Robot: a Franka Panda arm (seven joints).
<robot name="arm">
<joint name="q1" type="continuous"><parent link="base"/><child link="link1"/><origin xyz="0 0 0.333" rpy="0 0 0"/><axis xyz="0 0 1"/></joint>
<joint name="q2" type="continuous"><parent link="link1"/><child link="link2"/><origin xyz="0 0 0" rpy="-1.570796 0 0"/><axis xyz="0 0 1"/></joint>
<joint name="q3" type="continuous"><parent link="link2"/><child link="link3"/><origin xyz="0 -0.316 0" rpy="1.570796 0 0"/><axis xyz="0 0 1"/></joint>
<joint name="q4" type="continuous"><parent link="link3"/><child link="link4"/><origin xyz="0.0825 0 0" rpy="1.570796 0 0"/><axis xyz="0 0 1"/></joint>
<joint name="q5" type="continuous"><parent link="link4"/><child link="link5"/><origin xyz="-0.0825 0.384 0" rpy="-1.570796 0 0"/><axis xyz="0 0 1"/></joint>
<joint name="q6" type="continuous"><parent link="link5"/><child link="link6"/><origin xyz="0 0 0" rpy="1.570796 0 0"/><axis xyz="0 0 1"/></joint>
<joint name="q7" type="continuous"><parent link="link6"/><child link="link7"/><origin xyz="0.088 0 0" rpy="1.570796 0 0"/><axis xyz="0 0 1"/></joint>
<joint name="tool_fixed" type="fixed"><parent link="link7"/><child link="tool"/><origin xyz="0 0 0.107" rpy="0 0 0"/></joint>
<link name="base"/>
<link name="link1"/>
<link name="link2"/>
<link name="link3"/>
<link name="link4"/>
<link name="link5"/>
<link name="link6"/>
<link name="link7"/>
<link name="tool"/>
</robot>
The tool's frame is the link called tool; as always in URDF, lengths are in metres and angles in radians. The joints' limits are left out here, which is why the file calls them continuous.
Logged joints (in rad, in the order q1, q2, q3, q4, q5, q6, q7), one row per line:
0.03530, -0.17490, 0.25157, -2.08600, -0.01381, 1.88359, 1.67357
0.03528, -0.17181, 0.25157, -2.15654, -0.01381, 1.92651, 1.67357
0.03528, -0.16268, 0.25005, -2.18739, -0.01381, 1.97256, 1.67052
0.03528, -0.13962, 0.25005, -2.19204, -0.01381, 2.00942, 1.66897
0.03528, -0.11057, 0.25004, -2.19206, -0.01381, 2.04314, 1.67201
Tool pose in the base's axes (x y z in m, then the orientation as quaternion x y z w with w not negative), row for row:
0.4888, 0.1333, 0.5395, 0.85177, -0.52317, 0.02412, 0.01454
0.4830, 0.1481, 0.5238, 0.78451, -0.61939, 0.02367, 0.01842
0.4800, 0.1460, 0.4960, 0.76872, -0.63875, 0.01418, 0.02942
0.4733, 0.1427, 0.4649, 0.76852, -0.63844, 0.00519, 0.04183
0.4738, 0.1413, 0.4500, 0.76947, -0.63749, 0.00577, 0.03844
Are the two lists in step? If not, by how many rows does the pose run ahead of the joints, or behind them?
The pose runs 2 rows behind the joints: the pose in row i belongs to the joints in row i - 2.
